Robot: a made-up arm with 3 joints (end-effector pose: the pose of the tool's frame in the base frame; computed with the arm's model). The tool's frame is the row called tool.
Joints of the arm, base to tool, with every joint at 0 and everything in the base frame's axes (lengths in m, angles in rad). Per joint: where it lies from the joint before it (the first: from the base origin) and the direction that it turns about. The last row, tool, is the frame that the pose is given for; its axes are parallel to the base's.
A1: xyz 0.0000 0.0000 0.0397 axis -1 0 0
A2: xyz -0.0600 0.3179 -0.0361 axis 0 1 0
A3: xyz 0.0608 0.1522 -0.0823 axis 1 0 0
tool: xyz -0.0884 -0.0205 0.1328
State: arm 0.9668 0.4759 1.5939
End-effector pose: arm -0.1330 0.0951 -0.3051 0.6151 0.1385 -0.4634
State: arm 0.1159 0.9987 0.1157
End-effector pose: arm -0.0352 0.4330 0.0021 -0.0002 0.9920 -0.1154
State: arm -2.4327 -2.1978 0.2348
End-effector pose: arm -0.0779 -0.2641 0.3758 1.3011 -1.1921 -2.3361
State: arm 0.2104 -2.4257 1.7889
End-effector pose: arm 0.0468 0.3466 0.0114 0.6782 -1.3809 2.1489
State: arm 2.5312 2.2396 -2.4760
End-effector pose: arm -0.1795 -0.4120 -0.3626 0.6724 -2.3303 0.0643
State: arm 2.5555 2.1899 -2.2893
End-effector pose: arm -0.1696 -0.4442 -0.3463 0.7837 -2.2881 0.3064
